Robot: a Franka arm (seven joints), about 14 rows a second.
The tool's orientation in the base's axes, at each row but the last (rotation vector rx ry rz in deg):
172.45, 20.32, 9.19
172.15, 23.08, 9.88
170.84, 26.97, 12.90
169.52, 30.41, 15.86
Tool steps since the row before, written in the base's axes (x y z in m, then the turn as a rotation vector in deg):
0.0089, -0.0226, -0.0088, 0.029, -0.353, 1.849
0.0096, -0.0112, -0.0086, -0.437, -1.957, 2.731
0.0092, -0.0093, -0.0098, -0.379, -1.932, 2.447
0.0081, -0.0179, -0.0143, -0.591, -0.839, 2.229
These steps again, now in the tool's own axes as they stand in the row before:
0.0024, 0.0228, 0.0119, 0.115, 0.566, -1.792
0.0054, 0.0122, 0.0107, -0.675, 2.091, -2.579
0.0045, 0.0102, 0.0120, -0.649, 2.046, -2.293
-0.0011, 0.0172, 0.0172, -0.491, 0.924, -2.219

